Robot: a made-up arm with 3 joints. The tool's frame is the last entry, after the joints. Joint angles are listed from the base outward. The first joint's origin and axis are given. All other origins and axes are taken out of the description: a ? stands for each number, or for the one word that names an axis. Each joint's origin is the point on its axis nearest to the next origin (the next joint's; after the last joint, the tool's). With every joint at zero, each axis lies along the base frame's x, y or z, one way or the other. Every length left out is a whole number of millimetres.
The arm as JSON. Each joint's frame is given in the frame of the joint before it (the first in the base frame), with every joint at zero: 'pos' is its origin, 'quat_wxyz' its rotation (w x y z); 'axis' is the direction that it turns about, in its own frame. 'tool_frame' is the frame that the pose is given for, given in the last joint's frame.
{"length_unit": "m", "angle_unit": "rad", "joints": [
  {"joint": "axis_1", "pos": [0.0, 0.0, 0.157], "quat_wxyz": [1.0, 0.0, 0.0, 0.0], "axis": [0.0, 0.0, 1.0]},
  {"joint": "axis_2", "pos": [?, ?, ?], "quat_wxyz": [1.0, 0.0, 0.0, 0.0], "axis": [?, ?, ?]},
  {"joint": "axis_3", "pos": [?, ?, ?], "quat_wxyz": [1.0, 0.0, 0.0, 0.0], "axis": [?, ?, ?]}
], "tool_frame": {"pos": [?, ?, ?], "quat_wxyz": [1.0, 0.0, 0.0, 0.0]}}
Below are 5 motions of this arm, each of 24 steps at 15 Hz.
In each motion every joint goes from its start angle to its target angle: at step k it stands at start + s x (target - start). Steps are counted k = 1, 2, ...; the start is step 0. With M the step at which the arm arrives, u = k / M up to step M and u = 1 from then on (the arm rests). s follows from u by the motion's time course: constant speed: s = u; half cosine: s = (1 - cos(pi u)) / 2; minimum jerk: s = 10 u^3 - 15 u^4 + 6 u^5.
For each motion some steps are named. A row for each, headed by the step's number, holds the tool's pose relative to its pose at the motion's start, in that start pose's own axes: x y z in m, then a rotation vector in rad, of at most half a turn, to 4 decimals.
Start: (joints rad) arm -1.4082 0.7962 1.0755
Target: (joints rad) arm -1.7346 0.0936 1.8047
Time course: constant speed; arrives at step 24
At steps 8, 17, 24:
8: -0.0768 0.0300 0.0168 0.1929 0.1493 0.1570
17: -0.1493 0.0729 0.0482 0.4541 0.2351 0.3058
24: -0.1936 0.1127 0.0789 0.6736 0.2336 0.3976

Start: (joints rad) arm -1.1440 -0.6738 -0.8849
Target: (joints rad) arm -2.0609 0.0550 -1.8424
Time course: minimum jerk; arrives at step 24
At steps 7, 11, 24:
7: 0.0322 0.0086 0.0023 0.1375 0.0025 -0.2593
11: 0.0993 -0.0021 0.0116 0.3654 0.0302 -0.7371
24: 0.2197 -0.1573 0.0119 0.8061 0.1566 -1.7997

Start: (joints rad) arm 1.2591 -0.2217 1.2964
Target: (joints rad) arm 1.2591 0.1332 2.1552
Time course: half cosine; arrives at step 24
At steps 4, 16, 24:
4: -0.0003 -0.0094 0.0009 -0.0231 -0.0058 0.0575
16: 0.0089 -0.1059 0.0287 -0.2705 0.0129 0.6402
24: 0.0179 -0.1382 0.0473 -0.3616 0.0565 0.8495

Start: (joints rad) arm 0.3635 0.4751 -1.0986
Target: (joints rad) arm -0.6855 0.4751 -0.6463
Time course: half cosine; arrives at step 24
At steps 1, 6, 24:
1: 0.0014 -0.0012 0.0002 -0.0009 -0.0018 -0.0021
6: 0.0444 -0.0456 0.0079 -0.0340 -0.0615 -0.0704
24: 0.1331 -0.3703 0.1215 -0.3003 -0.3577 -0.4890

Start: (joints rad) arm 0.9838 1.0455 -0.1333
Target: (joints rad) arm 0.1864 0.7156 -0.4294
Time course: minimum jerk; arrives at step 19
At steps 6, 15, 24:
6: -0.0148 -0.0615 0.0170 -0.1332 0.0400 -0.1322
15: -0.1162 -0.2523 0.1515 -0.6480 0.1287 -0.7360
24: -0.1277 -0.2633 0.1670 -0.6911 0.1305 -0.7939

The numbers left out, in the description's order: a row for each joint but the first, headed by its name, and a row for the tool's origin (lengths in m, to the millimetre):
axis_2: xyz 0.217 -0.158 0.0, axis 0.0 -1.0 0.0
axis_3: xyz 0.085 0.0 -0.242, axis 0.0 0.0 1.0
tool: xyz -0.067 0.035 0.0

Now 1 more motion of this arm.
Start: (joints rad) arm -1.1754 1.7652 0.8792
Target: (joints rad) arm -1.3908 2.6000 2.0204
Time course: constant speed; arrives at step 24
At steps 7, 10, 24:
7: 0.0104 -0.0869 0.0277 -0.2419 -0.0706 0.3507
10: 0.0179 -0.1222 0.0475 -0.3530 -0.0776 0.5029
24: 0.0708 -0.2404 0.1959 -0.9039 0.0852 1.1947

